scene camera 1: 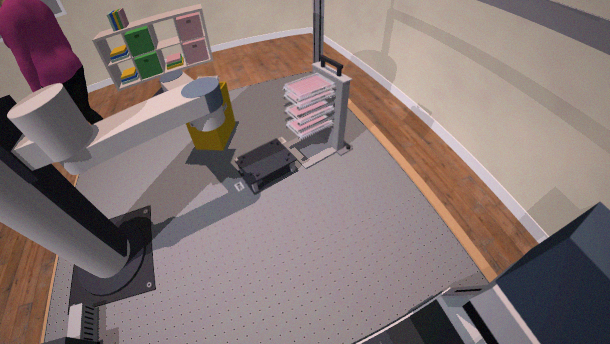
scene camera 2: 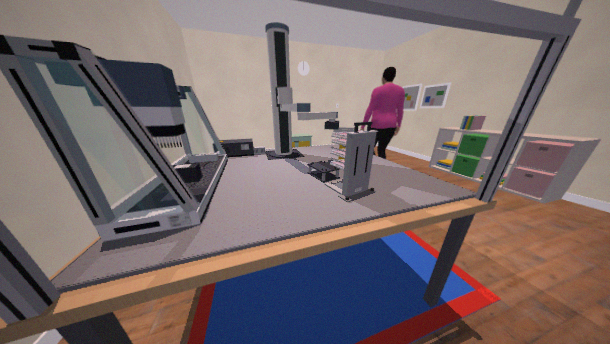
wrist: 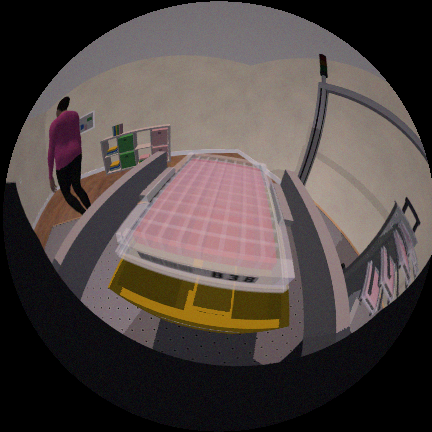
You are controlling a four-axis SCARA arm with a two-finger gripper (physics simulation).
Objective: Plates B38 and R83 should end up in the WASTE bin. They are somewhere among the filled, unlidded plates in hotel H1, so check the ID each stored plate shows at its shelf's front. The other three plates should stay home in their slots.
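Frame: origin at the arm's base, x left, y back, z up, level; metres.
Where they show: gripper, fingertip midpoint: [wrist: 222,167]; arm's base, origin of the base link: [scene camera 1: 113,257] [scene camera 2: 283,155].
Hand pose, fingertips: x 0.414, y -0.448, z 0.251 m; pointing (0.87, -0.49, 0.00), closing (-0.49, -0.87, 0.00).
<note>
Things, the pixels of their top centre, and the offset from my fingertips.
- plate B38, middle of its top: [wrist: 218,182] dx -0.020, dy +0.012, dz -0.002 m
- yellow WASTE bin, middle of its top: [wrist: 213,221] [scene camera 1: 203,93] dx -0.021, dy +0.012, dz -0.038 m
My gripper [wrist: 222,167] is shut on plate B38 [wrist: 207,215], a clear, unlidded plate with pink wells; its front label reads B38. The plate is level above the yellow WASTE bin [wrist: 210,320] [scene camera 1: 212,139], whose open compartments show beneath its front edge. The height between them is hard to judge. In scene camera 1 the arm hides the fingers and plate; in scene camera 2 the gripper [scene camera 2: 331,125] is small and dark. Hotel H1 [scene camera 1: 341,112] [scene camera 2: 358,162] holds several pink plates [scene camera 1: 309,86] [wrist: 370,290]. Their IDs are not readable, so R83 cannot be told apart.
A low black stand [scene camera 1: 267,159] [scene camera 2: 324,169] lies between the bin and the hotel. A large framed instrument [scene camera 1: 560,280] [scene camera 2: 142,100] stands at the other end of the table. A person in magenta [scene camera 1: 45,45] [scene camera 2: 387,107] [wrist: 66,140] stands beyond the table.
</note>
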